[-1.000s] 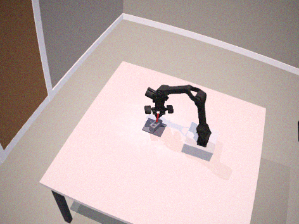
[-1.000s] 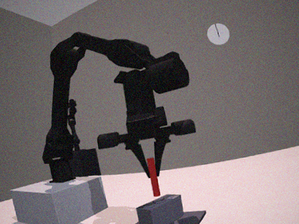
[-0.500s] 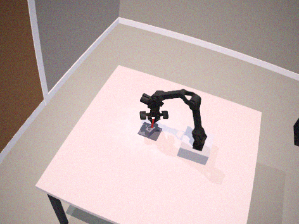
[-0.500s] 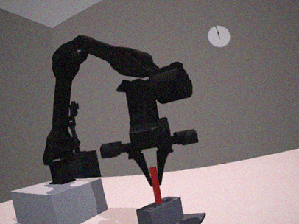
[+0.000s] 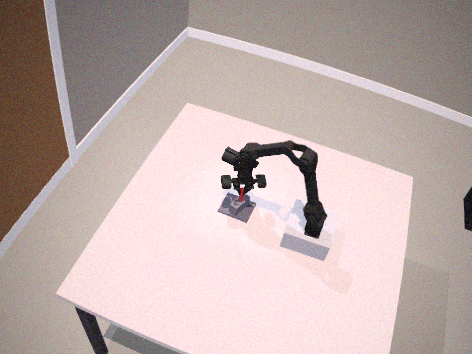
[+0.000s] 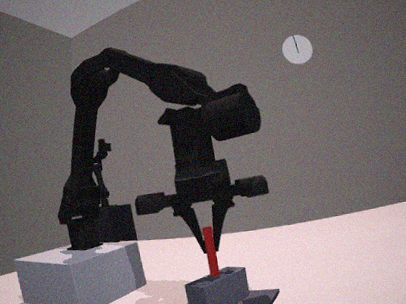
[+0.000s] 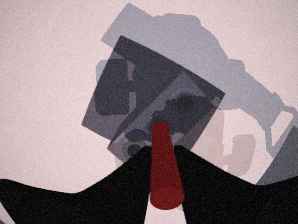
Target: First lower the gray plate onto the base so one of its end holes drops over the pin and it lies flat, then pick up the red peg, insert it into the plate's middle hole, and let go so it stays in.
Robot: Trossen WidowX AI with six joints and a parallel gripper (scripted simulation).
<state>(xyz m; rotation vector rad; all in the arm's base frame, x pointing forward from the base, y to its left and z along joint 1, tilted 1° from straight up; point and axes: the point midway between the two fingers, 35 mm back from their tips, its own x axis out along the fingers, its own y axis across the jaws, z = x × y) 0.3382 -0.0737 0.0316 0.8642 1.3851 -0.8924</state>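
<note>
Now: the red peg right at my gripper tip. The rest, counted from my gripper tip: dark flat base (90 mm below, 10 mm to the left, 10 mm ahead); gray plate (50 mm below).
</note>
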